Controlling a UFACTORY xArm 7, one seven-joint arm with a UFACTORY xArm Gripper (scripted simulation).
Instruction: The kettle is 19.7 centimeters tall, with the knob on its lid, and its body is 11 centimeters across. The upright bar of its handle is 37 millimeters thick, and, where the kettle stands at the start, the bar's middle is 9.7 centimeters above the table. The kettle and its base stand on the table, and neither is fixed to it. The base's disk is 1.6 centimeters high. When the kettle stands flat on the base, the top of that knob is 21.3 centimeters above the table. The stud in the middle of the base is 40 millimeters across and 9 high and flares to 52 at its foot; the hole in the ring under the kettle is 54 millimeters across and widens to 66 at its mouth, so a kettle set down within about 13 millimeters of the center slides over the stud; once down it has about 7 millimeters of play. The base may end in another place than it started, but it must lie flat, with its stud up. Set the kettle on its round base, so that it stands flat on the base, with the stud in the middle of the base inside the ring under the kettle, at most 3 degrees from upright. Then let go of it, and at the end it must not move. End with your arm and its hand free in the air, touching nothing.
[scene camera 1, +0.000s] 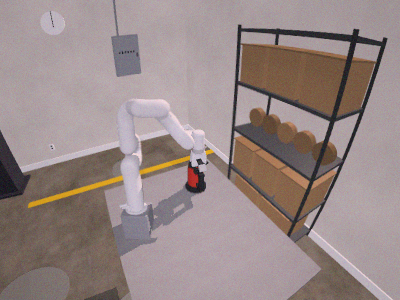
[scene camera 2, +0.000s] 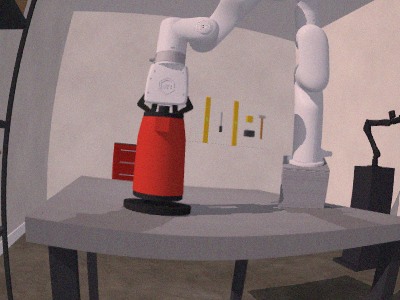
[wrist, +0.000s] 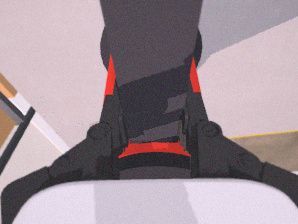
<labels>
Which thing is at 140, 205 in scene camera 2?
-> A black round base.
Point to a red kettle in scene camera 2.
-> At 160, 153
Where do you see my gripper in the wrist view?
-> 152, 90
</labels>
